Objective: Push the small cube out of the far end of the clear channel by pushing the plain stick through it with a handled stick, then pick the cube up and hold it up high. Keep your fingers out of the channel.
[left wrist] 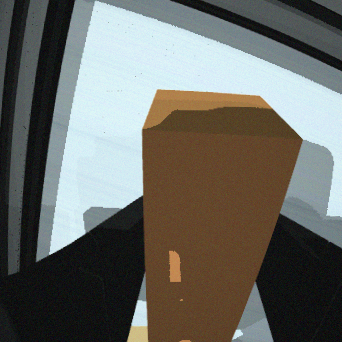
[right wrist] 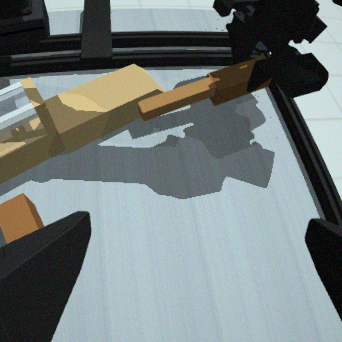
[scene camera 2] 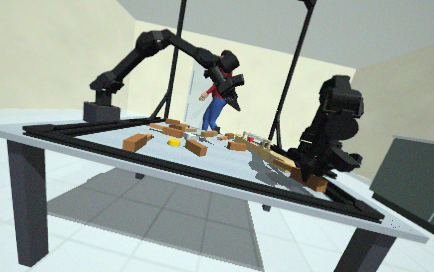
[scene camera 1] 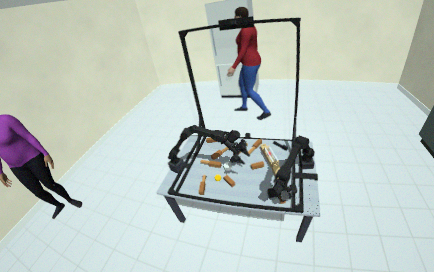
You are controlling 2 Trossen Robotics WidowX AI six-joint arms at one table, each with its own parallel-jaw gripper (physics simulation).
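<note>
The channel (scene camera 1: 277,169) (scene camera 2: 263,152) (right wrist: 100,107) is light wood with clear strips over one part. A small red piece (scene camera 1: 270,153) (scene camera 2: 250,140) shows inside; the plain stick cannot be made out. My left gripper (scene camera 1: 283,194) (left wrist: 198,208) (right wrist: 242,81) is shut on the thick brown handle of the handled stick (scene camera 2: 316,183) (left wrist: 215,190) (right wrist: 232,85). Its thinner rod points to the channel's near end, and its tip overlaps that end in the right wrist view; contact cannot be told. My right gripper (scene camera 1: 242,159) (scene camera 2: 237,108) (right wrist: 200,226) is open and empty, above the table left of the channel.
Several brown blocks and handled pieces lie left of the channel, one of them a block (scene camera 1: 257,165) (scene camera 2: 237,146) close beside it. A yellow disc (scene camera 1: 218,177) (scene camera 2: 174,142) lies near the front. Black frame rails edge the table, and a post (scene camera 1: 297,80) rises behind the channel.
</note>
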